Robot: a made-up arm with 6 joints.
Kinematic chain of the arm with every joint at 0, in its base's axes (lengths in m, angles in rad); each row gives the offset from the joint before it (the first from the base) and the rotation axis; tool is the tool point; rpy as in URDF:
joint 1: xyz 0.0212 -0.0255 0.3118 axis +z
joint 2: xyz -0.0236 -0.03 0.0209 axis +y
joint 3: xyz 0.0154 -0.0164 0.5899 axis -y
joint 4: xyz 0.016 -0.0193 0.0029 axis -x
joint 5: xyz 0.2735 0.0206 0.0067 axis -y
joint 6: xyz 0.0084 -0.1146 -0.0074 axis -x
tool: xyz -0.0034 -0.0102 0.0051 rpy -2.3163 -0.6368 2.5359
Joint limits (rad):
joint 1: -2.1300..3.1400
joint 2: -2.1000..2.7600
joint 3: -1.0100..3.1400
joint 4: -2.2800..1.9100
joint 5: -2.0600..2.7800
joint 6: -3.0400..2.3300
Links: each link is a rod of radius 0.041 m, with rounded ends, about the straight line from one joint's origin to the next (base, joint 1, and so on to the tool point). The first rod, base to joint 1, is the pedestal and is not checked.
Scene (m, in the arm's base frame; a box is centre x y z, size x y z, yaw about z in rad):
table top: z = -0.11
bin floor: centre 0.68 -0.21 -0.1 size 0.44 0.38 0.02 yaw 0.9
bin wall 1: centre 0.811 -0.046 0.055 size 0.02 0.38 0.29 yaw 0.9
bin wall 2: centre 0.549 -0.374 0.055 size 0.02 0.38 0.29 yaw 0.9
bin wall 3: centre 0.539 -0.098 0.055 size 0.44 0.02 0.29 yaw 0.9
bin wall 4: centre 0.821 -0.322 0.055 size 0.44 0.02 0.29 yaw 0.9
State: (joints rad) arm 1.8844 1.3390 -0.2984 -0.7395 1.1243 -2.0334
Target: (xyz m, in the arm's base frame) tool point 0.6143 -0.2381 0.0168
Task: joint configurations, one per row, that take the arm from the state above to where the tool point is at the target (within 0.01 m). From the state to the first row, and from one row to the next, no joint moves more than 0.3 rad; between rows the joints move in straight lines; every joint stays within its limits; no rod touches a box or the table.
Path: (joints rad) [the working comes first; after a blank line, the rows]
Joints at the target: -0.1004 1.5589 0.2471 -0.4619 1.1877 -2.0034
Straight joint move there: touches bin wall 1, bin wall 3.

1: 1.6002 1.2949 -0.2565 -0.7093 1.1309 -2.0290
2: 1.3160 1.2507 -0.2147 -0.6791 1.1375 -2.0245
3: 1.0318 1.2066 -0.1728 -0.6489 1.1441 -2.0201
4: 0.7476 1.1624 -0.1310 -0.6187 1.1508 -2.0156
5: 0.4633 1.1183 -0.0891 -0.5885 1.1574 -2.0112
6: 0.1791 1.0741 -0.0472 -0.5583 1.1640 -2.0067
7: -0.1051 1.0300 -0.0054 -0.5282 1.1706 -2.0023
8: -0.1027 1.2944 0.1208 -0.4950 1.1791 -2.0028
9: -0.1004 1.5589 0.2471 -0.4619 1.1877 -2.0034

